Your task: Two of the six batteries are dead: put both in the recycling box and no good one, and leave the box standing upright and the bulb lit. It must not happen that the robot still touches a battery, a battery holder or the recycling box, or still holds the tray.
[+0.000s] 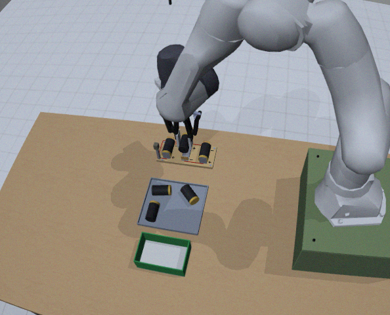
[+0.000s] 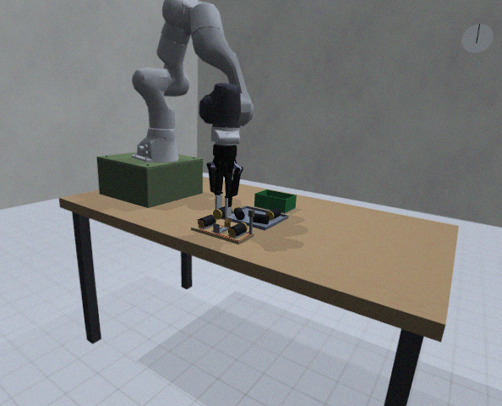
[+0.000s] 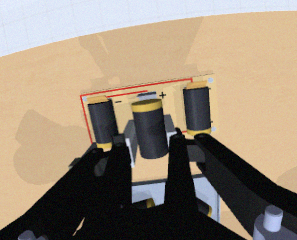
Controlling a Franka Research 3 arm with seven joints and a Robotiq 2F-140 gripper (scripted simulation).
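The holder board lies 9 cm below my hand. The rest, counted from my hand: bulb: 9 cm ahead, 3 cm to the left, 2 cm below; then grey bulb post: 9 cm ahead, 6 cm below, 3 cm to the left; then tray: 20 cm to the left, 9 cm below, 1 cm behind.
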